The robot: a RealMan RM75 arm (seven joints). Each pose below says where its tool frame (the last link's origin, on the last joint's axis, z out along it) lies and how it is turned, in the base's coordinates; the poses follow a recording.
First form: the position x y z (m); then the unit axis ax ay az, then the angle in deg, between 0 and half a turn.
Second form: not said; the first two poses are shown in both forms.
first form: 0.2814, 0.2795, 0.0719, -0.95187, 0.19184, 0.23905, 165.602
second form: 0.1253, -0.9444, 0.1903, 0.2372, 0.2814, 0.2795, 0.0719
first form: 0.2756, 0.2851, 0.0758, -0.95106, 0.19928, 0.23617, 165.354
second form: 0.1275, -0.9433, 0.1977, 0.2342, 0.2756, 0.2851, 0.0758
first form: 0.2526, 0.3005, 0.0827, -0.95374, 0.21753, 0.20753, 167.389
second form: 0.1098, -0.9480, 0.2162, 0.2063, 0.2526, 0.3005, 0.0827
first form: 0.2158, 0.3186, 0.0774, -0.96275, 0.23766, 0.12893, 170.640
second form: 0.0816, -0.9595, 0.2369, 0.1285, 0.2158, 0.3186, 0.0774
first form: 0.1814, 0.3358, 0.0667, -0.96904, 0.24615, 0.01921, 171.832
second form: 0.0712, -0.9666, 0.2455, 0.0192, 0.1814, 0.3358, 0.0667
